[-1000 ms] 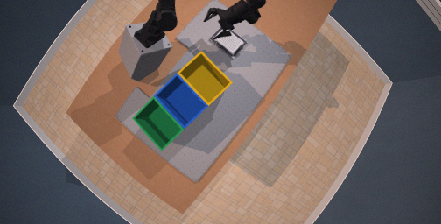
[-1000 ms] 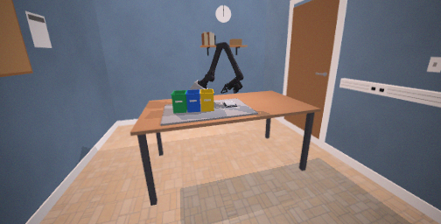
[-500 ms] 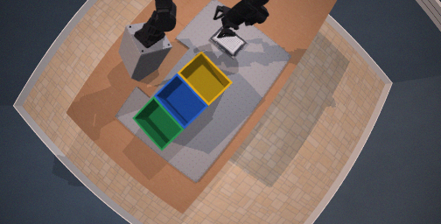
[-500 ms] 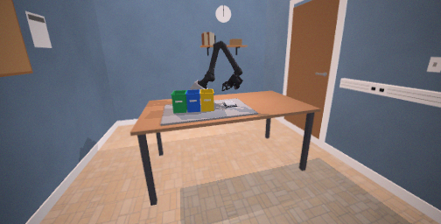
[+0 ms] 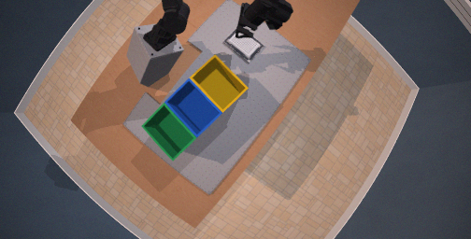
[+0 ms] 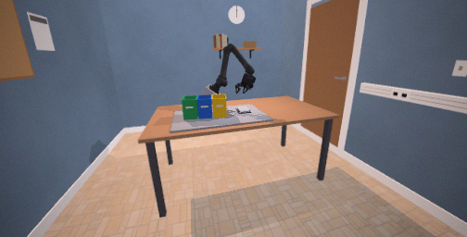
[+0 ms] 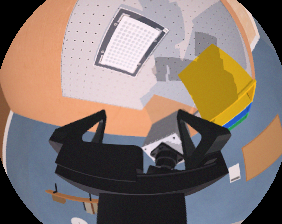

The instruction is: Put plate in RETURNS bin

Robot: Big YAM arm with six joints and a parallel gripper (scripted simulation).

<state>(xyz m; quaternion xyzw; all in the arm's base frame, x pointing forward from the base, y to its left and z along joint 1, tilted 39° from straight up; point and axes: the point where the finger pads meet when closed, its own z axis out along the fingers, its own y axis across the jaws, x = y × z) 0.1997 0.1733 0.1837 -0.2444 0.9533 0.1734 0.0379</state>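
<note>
My gripper is now 3 cm short of the white 96-well plate, 2 cm to the right of it and 17 cm above it. From my hand the other things lie so: yellow bin 10 cm ahead, 22 cm to the right, 9 cm below; then dark plate nest 3 cm ahead, 2 cm to the left, 18 cm below; then blue bin 9 cm ahead, 35 cm to the right, 9 cm below.
</note>
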